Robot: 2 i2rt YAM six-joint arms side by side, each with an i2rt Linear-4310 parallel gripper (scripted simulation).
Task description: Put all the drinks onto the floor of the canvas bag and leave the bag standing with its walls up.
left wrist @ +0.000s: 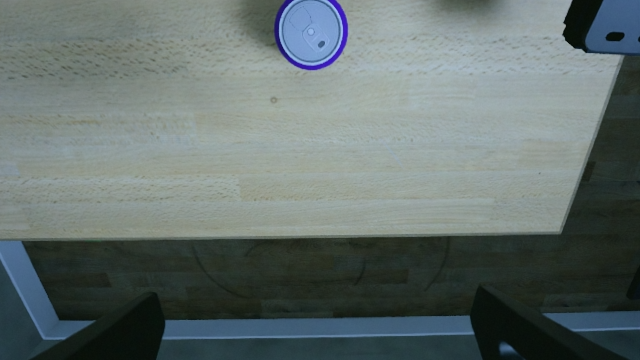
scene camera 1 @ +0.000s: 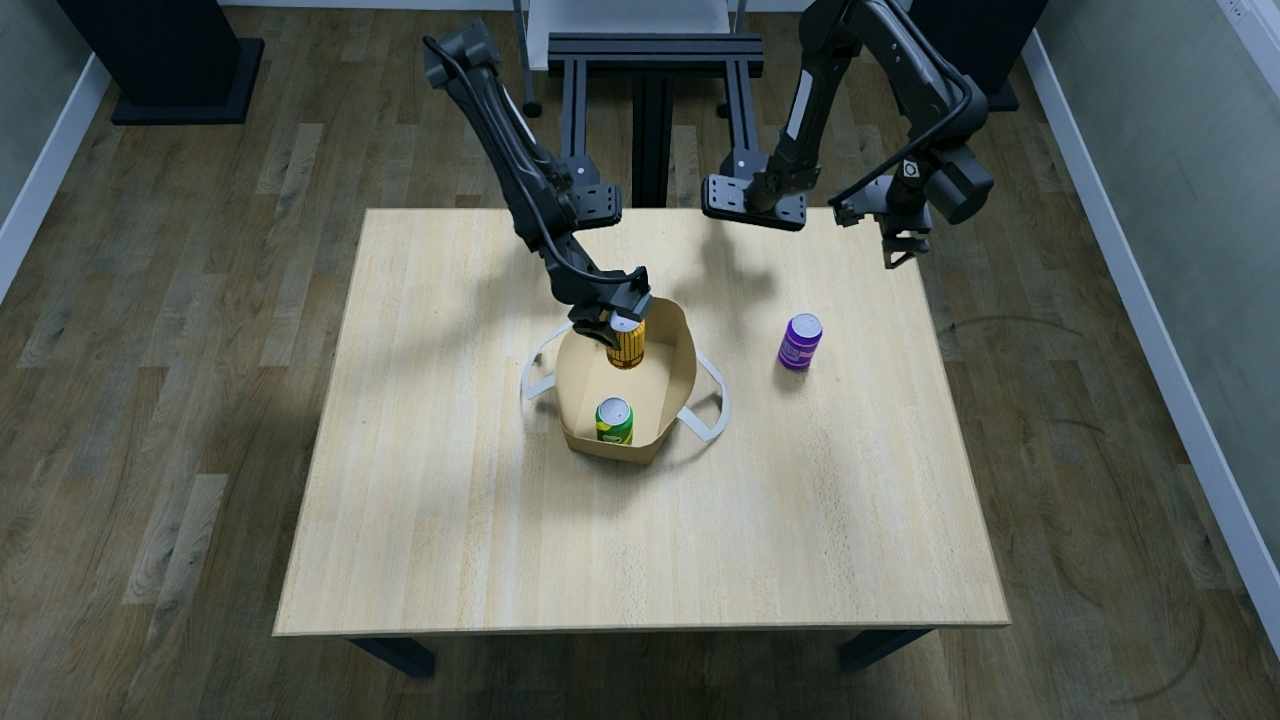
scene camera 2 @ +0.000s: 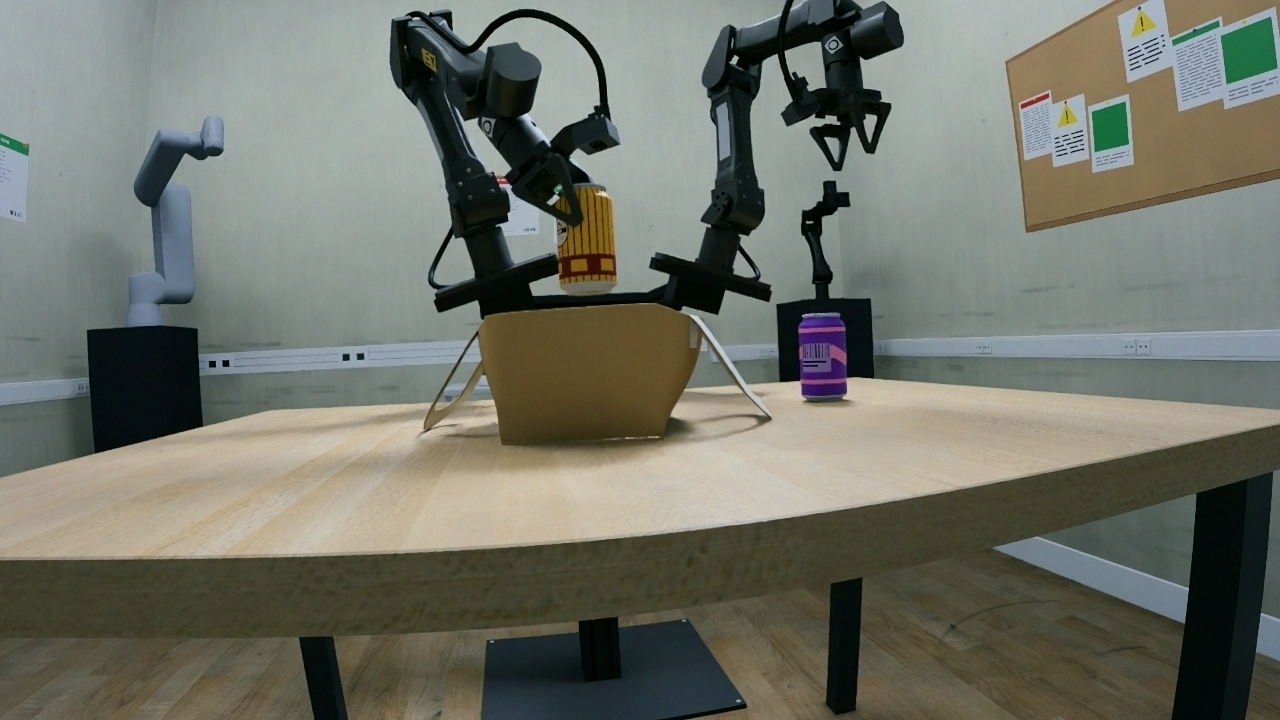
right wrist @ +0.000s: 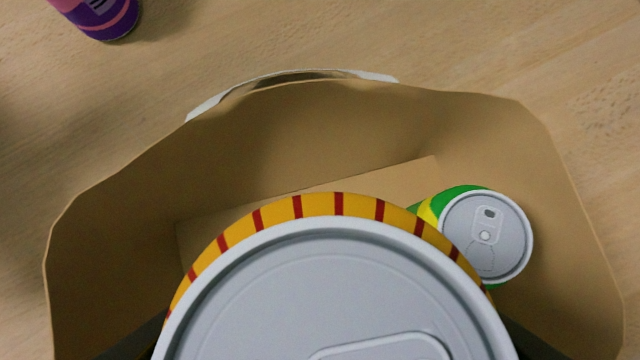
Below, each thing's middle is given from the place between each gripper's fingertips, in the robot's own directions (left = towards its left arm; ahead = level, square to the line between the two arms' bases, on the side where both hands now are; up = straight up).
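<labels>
The striped can [scene camera 2: 586, 254] has my right hand 20 mm above it. Counted from that same right hand, the purple can [scene camera 2: 822, 342] is 70 mm behind, 340 mm to the left and 170 mm below.
My left hand [scene camera 2: 853, 162] is 290 mm above the purple can and 70 mm to the left of it. As for the striped can, from my left hand it is 420 mm to the right, 140 mm below and 70 mm ahead.
</labels>
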